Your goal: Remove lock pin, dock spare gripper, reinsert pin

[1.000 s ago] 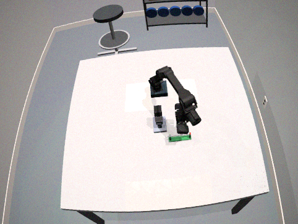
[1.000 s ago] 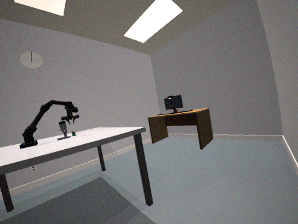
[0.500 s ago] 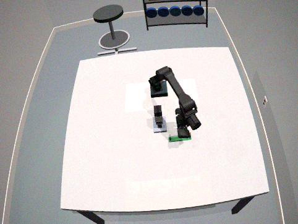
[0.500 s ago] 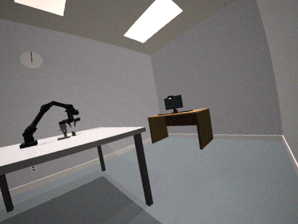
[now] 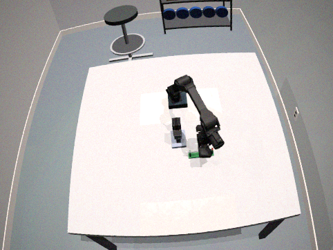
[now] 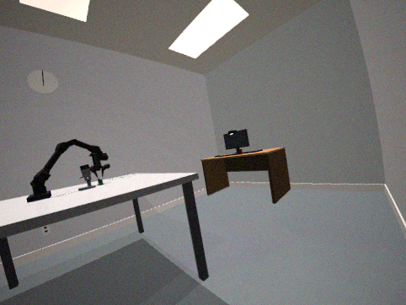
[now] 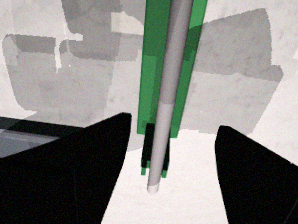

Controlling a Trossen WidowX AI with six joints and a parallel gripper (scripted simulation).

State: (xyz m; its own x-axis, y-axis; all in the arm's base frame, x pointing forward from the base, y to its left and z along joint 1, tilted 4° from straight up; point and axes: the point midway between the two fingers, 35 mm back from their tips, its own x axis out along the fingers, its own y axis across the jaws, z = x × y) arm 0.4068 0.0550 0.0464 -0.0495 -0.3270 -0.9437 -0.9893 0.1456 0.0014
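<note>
The green cradle lies 10 mm to the left of my gripper tip and 40 mm below it. The rest, counted from my gripper tip: spare gripper: 120 mm behind, 90 mm to the right, 60 mm above; mount: 130 mm behind, 90 mm to the right, 10 mm below.
</note>
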